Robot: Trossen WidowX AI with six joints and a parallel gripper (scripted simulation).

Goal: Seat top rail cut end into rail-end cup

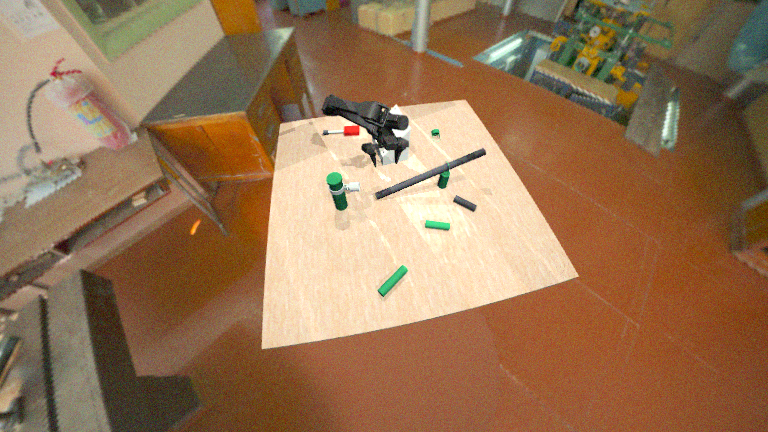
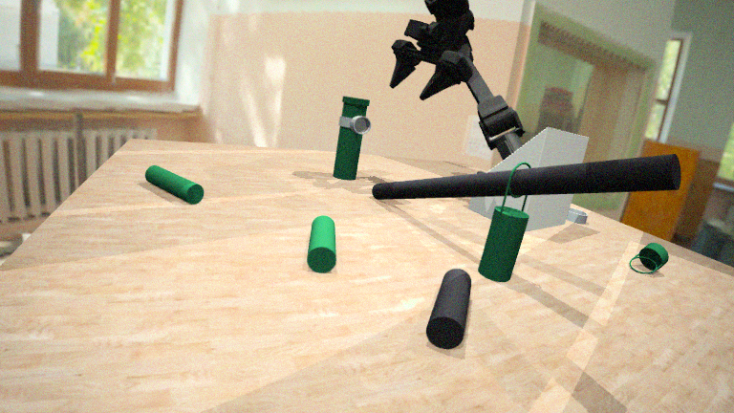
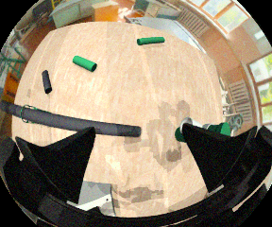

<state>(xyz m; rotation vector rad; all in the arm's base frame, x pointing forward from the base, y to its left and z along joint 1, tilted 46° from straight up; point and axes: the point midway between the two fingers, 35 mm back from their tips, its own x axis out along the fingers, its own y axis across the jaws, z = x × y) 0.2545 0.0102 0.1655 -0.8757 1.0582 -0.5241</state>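
My gripper tip is now 1 cm past the grey rail-end cup, 16 cm to the left of it and 9 cm above it. Round my gripper tip: short dark cylinder 17 cm ahead, 34 cm to the left, 21 cm below; small green post 2 cm ahead, 29 cm to the left, 13 cm below.
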